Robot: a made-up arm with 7 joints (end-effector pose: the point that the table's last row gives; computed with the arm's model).
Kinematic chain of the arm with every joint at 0, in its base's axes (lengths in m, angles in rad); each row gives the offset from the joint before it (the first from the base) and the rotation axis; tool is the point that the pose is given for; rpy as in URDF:
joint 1: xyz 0 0 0.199 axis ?
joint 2: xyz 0 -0.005 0.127 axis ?
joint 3: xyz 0 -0.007 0.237 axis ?
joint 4: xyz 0 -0.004 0.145 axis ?
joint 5: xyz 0 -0.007 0.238 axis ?
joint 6: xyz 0 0 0.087 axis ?
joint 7: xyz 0 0 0.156 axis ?
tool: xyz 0 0 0 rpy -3.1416 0 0
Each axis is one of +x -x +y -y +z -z.
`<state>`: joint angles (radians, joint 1 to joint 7).
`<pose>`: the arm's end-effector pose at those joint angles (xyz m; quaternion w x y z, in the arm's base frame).
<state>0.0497 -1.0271 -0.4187 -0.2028 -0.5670 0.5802 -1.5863</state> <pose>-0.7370 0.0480 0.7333 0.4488 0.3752 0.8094 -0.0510</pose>
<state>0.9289 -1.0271 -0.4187 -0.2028 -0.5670 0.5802 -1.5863</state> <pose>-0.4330 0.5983 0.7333 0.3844 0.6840 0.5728 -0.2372</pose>
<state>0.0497 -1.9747 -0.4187 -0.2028 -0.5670 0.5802 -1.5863</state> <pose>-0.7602 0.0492 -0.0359 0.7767 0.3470 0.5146 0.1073</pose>
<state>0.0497 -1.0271 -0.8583 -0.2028 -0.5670 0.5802 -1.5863</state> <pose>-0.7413 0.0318 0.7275 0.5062 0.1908 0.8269 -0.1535</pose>
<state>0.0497 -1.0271 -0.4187 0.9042 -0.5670 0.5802 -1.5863</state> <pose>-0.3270 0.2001 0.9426 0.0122 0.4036 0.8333 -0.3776</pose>
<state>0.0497 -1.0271 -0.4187 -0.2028 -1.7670 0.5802 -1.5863</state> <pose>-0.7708 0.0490 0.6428 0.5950 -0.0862 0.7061 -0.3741</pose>
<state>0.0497 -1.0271 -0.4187 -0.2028 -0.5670 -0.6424 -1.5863</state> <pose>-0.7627 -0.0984 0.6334 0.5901 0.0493 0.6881 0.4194</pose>
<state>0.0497 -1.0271 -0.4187 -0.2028 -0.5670 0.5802 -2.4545</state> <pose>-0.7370 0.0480 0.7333 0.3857 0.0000 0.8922 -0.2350</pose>
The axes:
joint 1: -z
joint 2: +y
joint 3: -z
joint 4: +y
joint 5: -z
joint 6: +y
joint 7: -z

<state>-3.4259 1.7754 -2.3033 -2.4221 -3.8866 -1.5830 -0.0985</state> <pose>-0.2599 0.2343 0.1555 0.6773 0.5937 0.4072 0.1519</pose>
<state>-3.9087 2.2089 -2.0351 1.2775 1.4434 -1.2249 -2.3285</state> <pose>-0.2434 -0.5769 0.2476 0.0281 0.7365 0.5306 0.4186</pose>
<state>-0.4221 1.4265 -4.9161 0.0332 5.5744 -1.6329 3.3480</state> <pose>0.5866 0.3410 0.5572 0.1844 -0.0740 0.9395 -0.2790</pose>
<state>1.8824 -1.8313 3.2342 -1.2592 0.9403 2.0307 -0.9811</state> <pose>0.2645 0.5237 0.4082 0.1606 -0.4467 -0.0667 0.8776</pose>
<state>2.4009 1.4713 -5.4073 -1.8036 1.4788 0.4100 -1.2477</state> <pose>0.0174 -0.3800 0.7005 0.2190 0.2912 -0.9193 -0.1487</pose>
